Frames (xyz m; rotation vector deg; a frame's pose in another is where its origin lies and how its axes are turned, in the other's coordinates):
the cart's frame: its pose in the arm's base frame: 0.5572 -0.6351 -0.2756 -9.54 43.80 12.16
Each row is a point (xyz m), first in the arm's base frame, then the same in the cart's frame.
Working: the arm's base frame: its pose in the cart's frame: -0.5019 0.7326 -0.0324 9.54 -43.80 -12.16

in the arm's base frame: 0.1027 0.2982 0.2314
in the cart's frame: -0.5532 0.9782 0.2677
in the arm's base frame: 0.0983 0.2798 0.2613
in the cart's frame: -0.5796 0.9594 0.2819
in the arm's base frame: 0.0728 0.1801 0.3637
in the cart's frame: -0.6822 0.8621 0.3151
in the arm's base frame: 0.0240 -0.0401 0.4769
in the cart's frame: -0.8242 0.6536 0.3133
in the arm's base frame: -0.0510 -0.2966 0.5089
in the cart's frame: -0.9325 0.4223 0.2281
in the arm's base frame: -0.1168 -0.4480 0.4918
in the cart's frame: -0.9863 0.2938 0.1380
